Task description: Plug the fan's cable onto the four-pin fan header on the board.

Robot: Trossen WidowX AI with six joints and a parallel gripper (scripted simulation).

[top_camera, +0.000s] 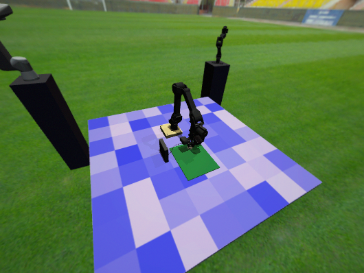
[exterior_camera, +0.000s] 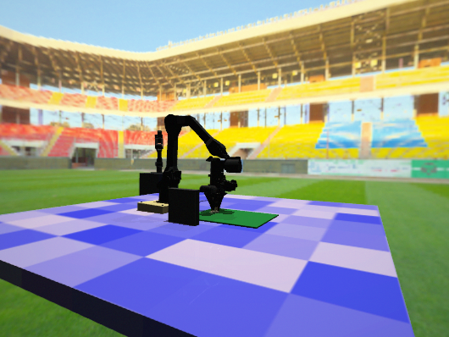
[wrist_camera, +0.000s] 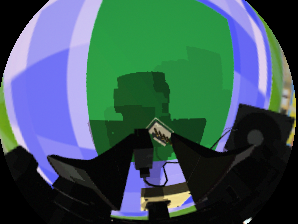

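Right now the black plug is 1 cm to the left of my gripper tip, 1 cm behind it and 1 cm above it. Also, from my gripper tip: black fan (21 cm to the right, 4 cm above, 1 cm ahead); then green board (10 cm ahead, 3 cm to the right, 3 cm below); then pale header (2 cm below, 1 cm to the right).
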